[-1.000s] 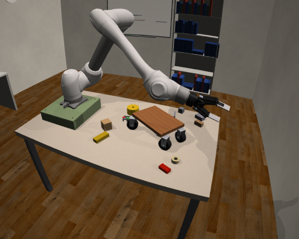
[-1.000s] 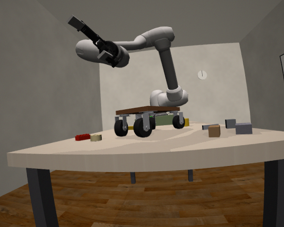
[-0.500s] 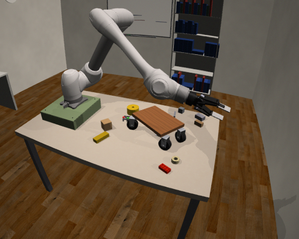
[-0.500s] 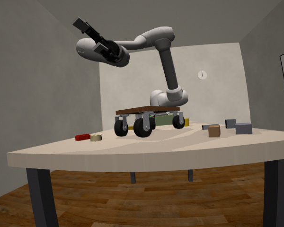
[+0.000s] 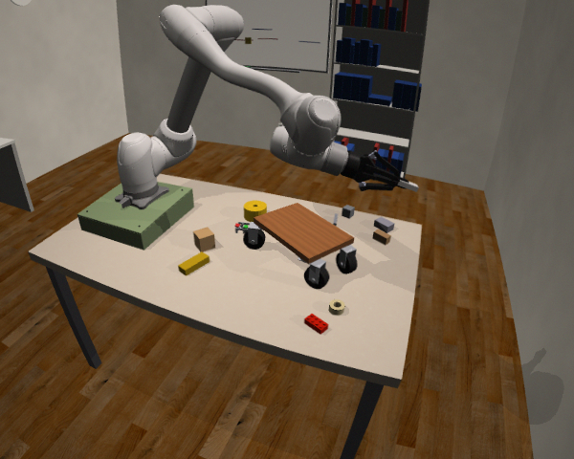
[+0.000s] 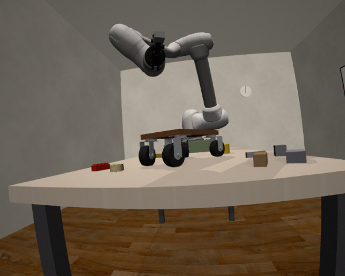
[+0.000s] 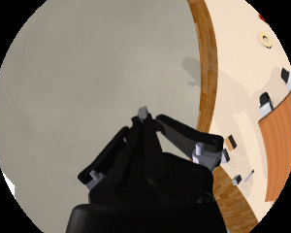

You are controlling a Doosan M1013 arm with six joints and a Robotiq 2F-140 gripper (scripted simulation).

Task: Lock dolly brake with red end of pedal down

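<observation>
Now: the brake pedal 54 cm behind my hand, 28 cm below it and 4 cm to the right of it. The rest, counted from my hand: yellow disc 60 cm behind, 33 cm below, 17 cm to the left; red brick 34 cm below, 30 cm to the right, 15 cm behind; tan cube 66 cm behind, 33 cm below, 11 cm to the right.
</observation>
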